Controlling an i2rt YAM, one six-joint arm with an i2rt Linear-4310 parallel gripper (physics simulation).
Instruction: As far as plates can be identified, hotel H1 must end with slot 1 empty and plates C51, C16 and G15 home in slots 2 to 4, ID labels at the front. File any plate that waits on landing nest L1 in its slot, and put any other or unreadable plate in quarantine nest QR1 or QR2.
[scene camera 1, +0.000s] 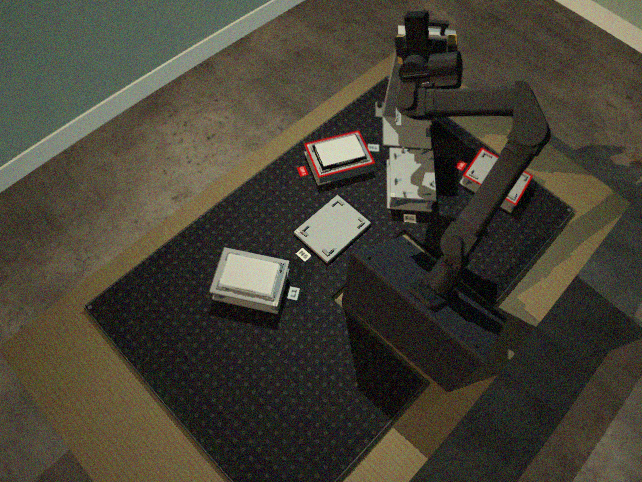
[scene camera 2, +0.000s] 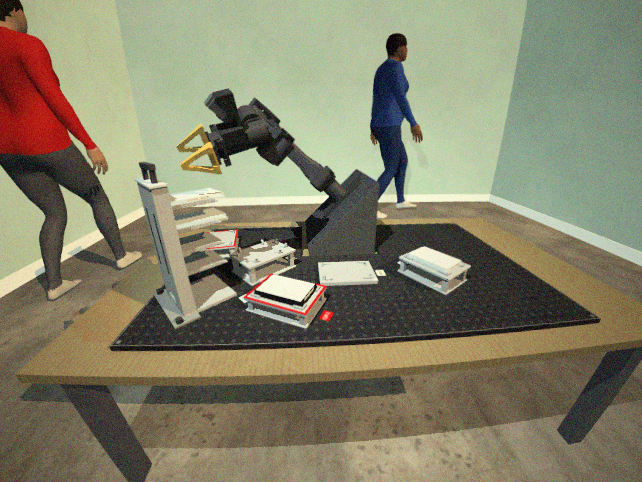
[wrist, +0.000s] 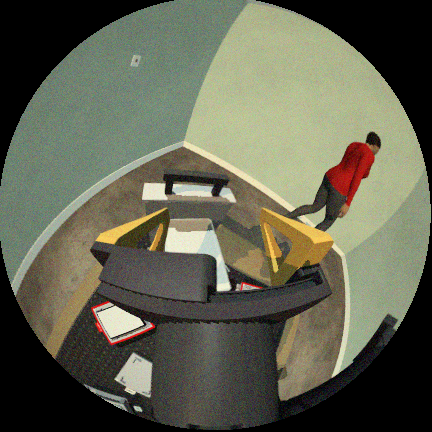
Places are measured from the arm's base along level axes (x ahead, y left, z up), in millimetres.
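Where they show: gripper, fingertip midpoint: (scene camera 1: 433, 37) (scene camera 2: 179, 157) (wrist: 214, 212); arm's base, origin of the base link: (scene camera 1: 433, 291) (scene camera 2: 342, 197).
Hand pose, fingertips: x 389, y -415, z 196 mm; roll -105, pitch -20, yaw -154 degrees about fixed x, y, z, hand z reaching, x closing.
Things, the pixels of their top centre, and the offset from my fingertips. "*": a spot on its surface instead.
- Landing nest L1, surface spot: (scene camera 1: 243, 305) * dx -77, dy +697, dz -349 mm
- white plate, middle of its top: (scene camera 1: 249, 273) (scene camera 2: 435, 256) dx -48, dy +646, dz -289 mm
- red-rimmed quarantine nest, middle of its top: (scene camera 2: 286, 289) (scene camera 1: 339, 151) (wrist: 119, 318) dx +66, dy +224, dz -307 mm
- white-topped black plate, middle of its top: (scene camera 2: 285, 286) (scene camera 1: 339, 150) (wrist: 118, 319) dx +66, dy +224, dz -299 mm
- red-rimmed nest, middle of its top: (scene camera 1: 499, 174) (scene camera 2: 219, 237) dx -285, dy -46, dz -307 mm
- low white nest, middle of its top: (scene camera 1: 333, 225) (scene camera 2: 346, 269) (wrist: 140, 378) dx -76, dy +391, dz -335 mm
- raised white nest, middle of its top: (scene camera 1: 413, 169) (scene camera 2: 261, 247) dx -123, dy +140, dz -277 mm
- black handle, surface spot: (wrist: 196, 178) * dx +46, dy -44, dz -9 mm
My gripper (scene camera 2: 180, 157) (wrist: 214, 212) is open and empty, above the top shelf of hotel H1. The hotel (scene camera 1: 407, 133) (scene camera 2: 171, 249) (wrist: 187, 207) is a tall grey-white post with several shelves. I cannot tell which shelves hold plates, and no plate ID is readable. Landing nest L1 (scene camera 1: 243, 305) (scene camera 2: 449, 285) bears a white plate (scene camera 1: 249, 272) (scene camera 2: 433, 257). A red-rimmed quarantine nest (scene camera 1: 321, 174) (scene camera 2: 282, 308) bears a white-topped black plate (scene camera 1: 339, 150) (scene camera 2: 286, 288) (wrist: 120, 321). The other red-rimmed nest (scene camera 1: 479, 164) (scene camera 2: 224, 238) is partly hidden by the arm in scene camera 1.
A low white nest (scene camera 1: 332, 228) (scene camera 2: 347, 272) (wrist: 137, 374) lies flat mid-mat. A raised white nest (scene camera 1: 412, 181) (scene camera 2: 267, 259) stands beside the hotel. A black handle (scene camera 2: 147, 171) (wrist: 196, 178) tops the hotel post. Two people stand beyond the table.
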